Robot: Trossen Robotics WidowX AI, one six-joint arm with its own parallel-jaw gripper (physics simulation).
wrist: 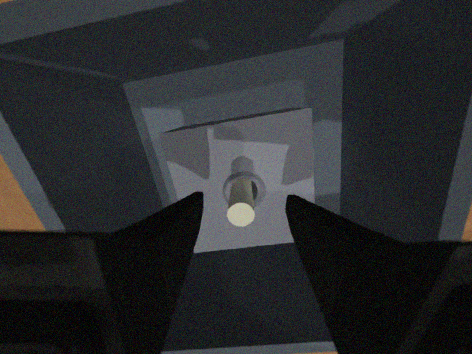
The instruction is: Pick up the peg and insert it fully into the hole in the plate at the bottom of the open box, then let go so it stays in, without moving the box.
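Places are measured from the arm's base along level axes (x right, y ahead, z up), in millimetres.
Pixels of known places: gripper, fingertip midpoint: (244,200).
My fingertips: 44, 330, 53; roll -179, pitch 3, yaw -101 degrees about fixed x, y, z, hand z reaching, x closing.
Observation:
For each thing: its middle in the pictures, then the offset to it from my fingertips, as dx, dy, dz. "spot": a spot on its surface instead. Level surfaces: height alone.
- pale yellow-cream round peg at the middle of its body: (241,184) -1, +2, -27
- ringed hole at a spot on its surface: (227,190) spot: +1, +11, -16
- light grey plate at the middle of its body: (243,178) -2, +1, -41
- open dark blue-grey box at the middle of its body: (243,186) -2, +1, -26
- Orange-brown table at its surface level: dz -75
A pale yellow-cream round peg (241,214) stands in the ringed hole (227,190) of the light grey plate (260,232) in the wrist view. Its upper part sticks up out of the hole, and a dark gap shows at the hole's right side. The plate lies at the bottom of the open dark blue-grey box (400,125). My gripper (244,200) is open, with one fingertip to the left and one to the right of the peg, both apart from it. How deep the peg sits is hidden.
The box walls rise on all sides around the plate and the fingers, with lighter rims at the left, right and near edges. Orange-brown table (15,200) shows outside the box at the left. Shadows fall across the plate.

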